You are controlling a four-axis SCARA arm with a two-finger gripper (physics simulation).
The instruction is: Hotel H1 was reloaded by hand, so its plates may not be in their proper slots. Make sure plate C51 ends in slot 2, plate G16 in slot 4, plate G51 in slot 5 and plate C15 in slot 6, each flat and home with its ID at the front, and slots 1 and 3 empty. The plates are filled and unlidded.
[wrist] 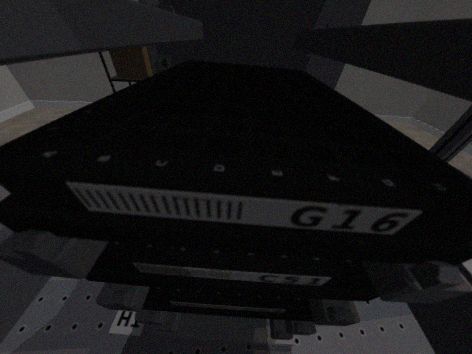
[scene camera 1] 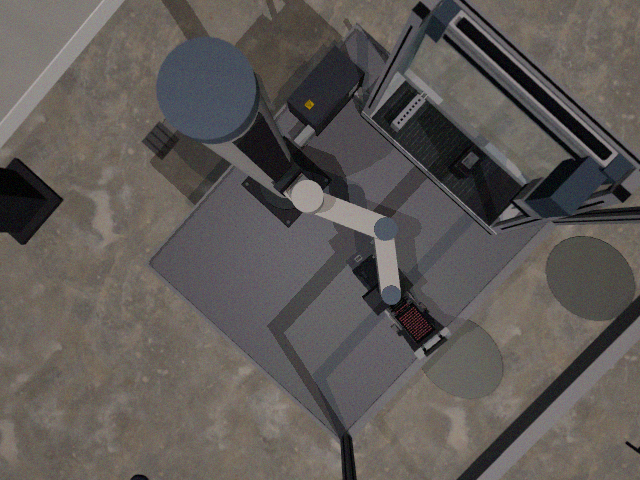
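Frame: origin at the arm's base, x up, y left, z back, level; millimetres.
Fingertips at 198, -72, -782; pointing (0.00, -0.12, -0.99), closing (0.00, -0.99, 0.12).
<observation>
Pixels of each thing's top centre, then the offset from my fingertips to it, as dx, dy, dz. "spot": a spot on its surface instead. Level surfaces: height alone.
- Plate C51, top centre: (wrist: 239, 143) +1, +3, +22
- plate G16, top centre: (wrist: 246, 84) +29, +2, +22
- third plate, top centre: (wrist: 235, 196) -42, +2, +22
- red-filled top plate, top centre: (scene camera 1: 415, 323) +100, +2, +22
- dark block, top centre: (scene camera 1: 375, 278) -115, +23, +193
- table, surface height: dx -184
- dark box, surface spot: (scene camera 1: 328, 85) spot: -70, +483, +896
Plate C51 (wrist: 230, 273) is held by my gripper (scene camera 1: 402, 310), with its ID at the front. It lies inside hotel H1 (scene camera 1: 439, 336) (wrist: 125, 321), directly below plate G16 (wrist: 250, 207) and above a third plate (wrist: 227, 306), whose ID is too dim to read. G16 hides most of C51's top. G16's ID faces the front. A red-filled top plate (scene camera 1: 416, 322) shows in the hotel in the scene view. My gripper is shut on C51; the fingers are hidden in the wrist view. G51 and C15 cannot be identified, and slot numbers are not readable.
Hotel lugs (wrist: 420, 281) stick in at both sides below G16, and upper hotel rails (wrist: 100, 30) show above it. A dark block (scene camera 1: 367, 271) stands on the table (scene camera 1: 227, 268) beside the arm. A dark box (scene camera 1: 328, 85) and a glass-fronted enclosure (scene camera 1: 423, 167) stand farther back.
</observation>
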